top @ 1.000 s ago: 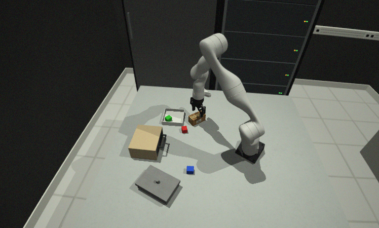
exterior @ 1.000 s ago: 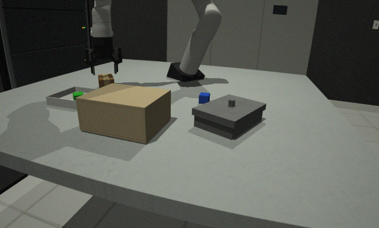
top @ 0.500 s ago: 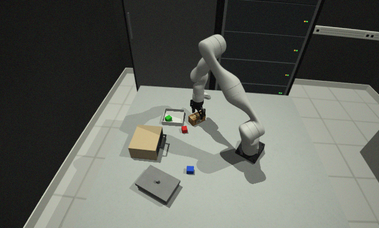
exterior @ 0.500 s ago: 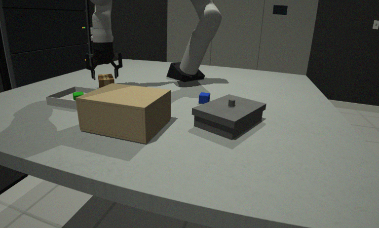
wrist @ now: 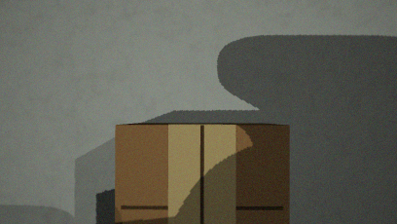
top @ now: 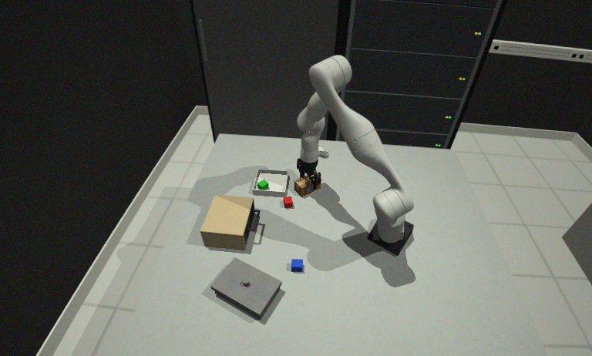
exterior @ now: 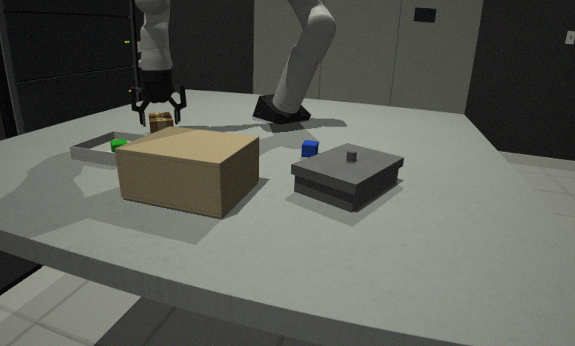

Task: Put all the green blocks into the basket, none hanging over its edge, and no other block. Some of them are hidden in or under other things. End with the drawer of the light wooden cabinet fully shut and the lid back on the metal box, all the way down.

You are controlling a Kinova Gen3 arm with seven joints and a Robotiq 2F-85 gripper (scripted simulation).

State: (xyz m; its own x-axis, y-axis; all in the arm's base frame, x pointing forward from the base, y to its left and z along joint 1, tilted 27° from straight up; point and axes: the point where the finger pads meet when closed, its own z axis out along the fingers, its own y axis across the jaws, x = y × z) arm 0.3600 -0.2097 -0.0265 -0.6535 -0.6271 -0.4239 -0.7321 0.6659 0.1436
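Right now the small cardboard box is right at my hand. From my hand the other things lie so: basket 170 mm ahead, 30 mm below, 20 mm to the left; then cabinet drawer 300 mm to the left, 220 mm ahead; then red block 120 mm to the left, 60 mm ahead, 20 mm below.
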